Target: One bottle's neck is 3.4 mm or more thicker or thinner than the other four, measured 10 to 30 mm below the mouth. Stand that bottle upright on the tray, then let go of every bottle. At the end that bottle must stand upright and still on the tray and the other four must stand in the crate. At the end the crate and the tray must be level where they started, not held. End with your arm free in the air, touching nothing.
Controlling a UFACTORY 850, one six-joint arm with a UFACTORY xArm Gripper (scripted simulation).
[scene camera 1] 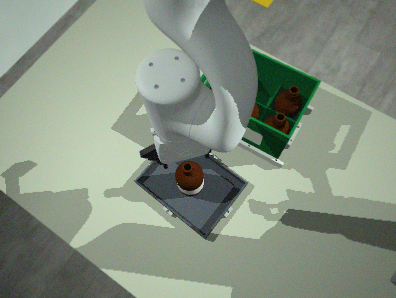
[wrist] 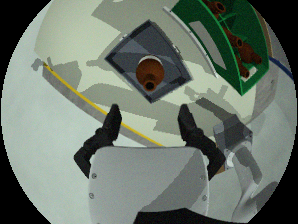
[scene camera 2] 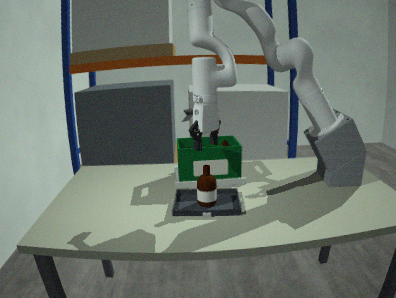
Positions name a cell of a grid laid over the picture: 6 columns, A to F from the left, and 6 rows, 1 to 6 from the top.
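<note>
There's a dark grey tray (scene camera 1: D5) here, and you'd find the tray in the wrist view too (wrist: C2). I can also see a green crate (scene camera 1: E2). As for my gripper (scene camera 2: D3), it's in the wrist view (wrist: D3) and in scene camera 1 as well (scene camera 1: C4).
</note>
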